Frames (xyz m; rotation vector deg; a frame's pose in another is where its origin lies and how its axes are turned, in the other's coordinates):
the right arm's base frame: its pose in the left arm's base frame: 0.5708 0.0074 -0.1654 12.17 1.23 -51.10
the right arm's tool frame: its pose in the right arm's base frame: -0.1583 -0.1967 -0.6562 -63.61 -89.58 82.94
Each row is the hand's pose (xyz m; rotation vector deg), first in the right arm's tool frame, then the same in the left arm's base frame.
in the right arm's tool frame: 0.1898 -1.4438 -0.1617 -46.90 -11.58 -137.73
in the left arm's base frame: 0.3935 0.0732 0.6384 4.41 -126.80 -87.18
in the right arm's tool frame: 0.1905 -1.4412 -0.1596 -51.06 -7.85 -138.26
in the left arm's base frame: 0.3924 0.0751 0.6358 1.99 -125.30 -92.23
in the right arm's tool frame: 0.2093 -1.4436 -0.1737 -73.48 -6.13 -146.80
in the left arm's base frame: 0.4134 0.0838 0.6421 3.50 -129.04 -115.64
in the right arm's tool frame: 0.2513 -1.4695 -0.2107 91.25 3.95 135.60
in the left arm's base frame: 0.4622 0.0986 0.6769 -14.79 98.41 122.27
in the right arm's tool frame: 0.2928 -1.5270 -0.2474 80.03 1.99 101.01
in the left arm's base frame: 0.5060 0.1098 0.7426 -30.58 60.88 113.33
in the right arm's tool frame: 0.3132 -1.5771 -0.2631 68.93 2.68 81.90
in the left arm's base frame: 0.5225 0.1144 0.7963 -41.41 39.99 103.96
